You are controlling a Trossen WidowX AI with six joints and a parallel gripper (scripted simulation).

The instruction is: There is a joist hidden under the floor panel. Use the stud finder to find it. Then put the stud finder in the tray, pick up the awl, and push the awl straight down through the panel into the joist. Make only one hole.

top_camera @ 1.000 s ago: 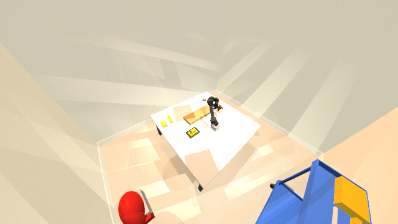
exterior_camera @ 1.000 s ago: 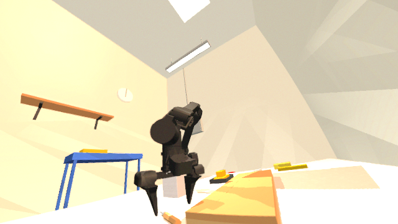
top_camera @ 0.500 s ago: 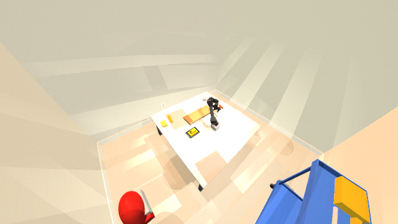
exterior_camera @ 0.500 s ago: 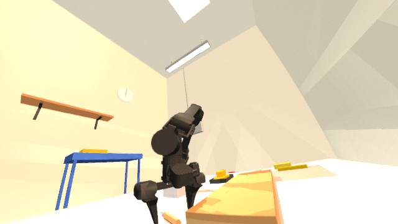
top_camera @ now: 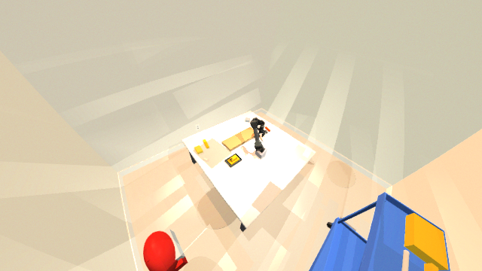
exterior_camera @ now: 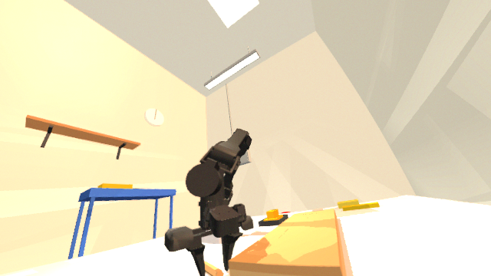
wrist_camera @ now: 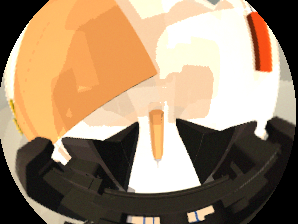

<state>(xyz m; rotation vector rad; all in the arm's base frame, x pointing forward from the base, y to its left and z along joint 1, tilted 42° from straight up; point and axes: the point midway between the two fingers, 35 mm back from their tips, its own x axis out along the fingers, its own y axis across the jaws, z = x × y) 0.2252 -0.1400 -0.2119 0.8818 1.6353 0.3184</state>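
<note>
My gripper tip is 50 mm past the awl and 20 mm to the right of it. Round my gripper tip: dark tray 70 mm behind, 560 mm to the left, 10 mm above; orange stud finder 70 mm behind, 570 mm to the left, 50 mm above.
</note>
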